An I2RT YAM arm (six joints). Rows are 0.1 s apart.
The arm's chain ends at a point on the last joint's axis. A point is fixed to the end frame.
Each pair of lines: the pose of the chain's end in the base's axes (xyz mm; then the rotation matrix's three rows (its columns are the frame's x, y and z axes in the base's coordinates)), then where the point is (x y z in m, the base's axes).
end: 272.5 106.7 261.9; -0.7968 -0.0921 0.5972; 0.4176 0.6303 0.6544; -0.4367 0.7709 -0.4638
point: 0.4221 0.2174 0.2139
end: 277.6 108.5 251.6; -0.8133 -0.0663 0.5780; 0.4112 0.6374 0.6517; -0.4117 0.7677 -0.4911
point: 0.4250 0.2191 0.1972
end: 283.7 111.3 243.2; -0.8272 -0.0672 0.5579; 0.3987 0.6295 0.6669; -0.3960 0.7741 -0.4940
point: 0.4281 0.2252 0.1876
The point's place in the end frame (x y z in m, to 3 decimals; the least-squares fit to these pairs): -0.052 0.019 0.184
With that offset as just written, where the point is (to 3 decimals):
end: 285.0 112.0 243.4; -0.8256 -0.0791 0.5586; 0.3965 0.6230 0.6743; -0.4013 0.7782 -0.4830
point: 0.429 0.227 0.190
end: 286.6 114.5 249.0; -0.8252 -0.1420 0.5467; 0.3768 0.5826 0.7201; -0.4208 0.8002 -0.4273
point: 0.427 0.238 0.207
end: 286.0 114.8 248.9; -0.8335 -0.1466 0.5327; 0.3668 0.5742 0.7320; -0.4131 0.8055 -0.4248
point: 0.425 0.241 0.208
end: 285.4 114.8 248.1; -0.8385 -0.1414 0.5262; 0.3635 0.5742 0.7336; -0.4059 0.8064 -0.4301
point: 0.423 0.242 0.205
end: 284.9 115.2 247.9; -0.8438 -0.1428 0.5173; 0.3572 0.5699 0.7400; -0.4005 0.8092 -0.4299
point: 0.421 0.244 0.205
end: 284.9 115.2 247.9; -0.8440 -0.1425 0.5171; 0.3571 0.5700 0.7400; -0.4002 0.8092 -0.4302
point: 0.421 0.244 0.205
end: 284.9 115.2 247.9; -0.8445 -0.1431 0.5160; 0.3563 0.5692 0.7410; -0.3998 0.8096 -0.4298
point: 0.421 0.244 0.205
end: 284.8 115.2 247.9; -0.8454 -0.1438 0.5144; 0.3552 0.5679 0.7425; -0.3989 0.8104 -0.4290
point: 0.421 0.244 0.205
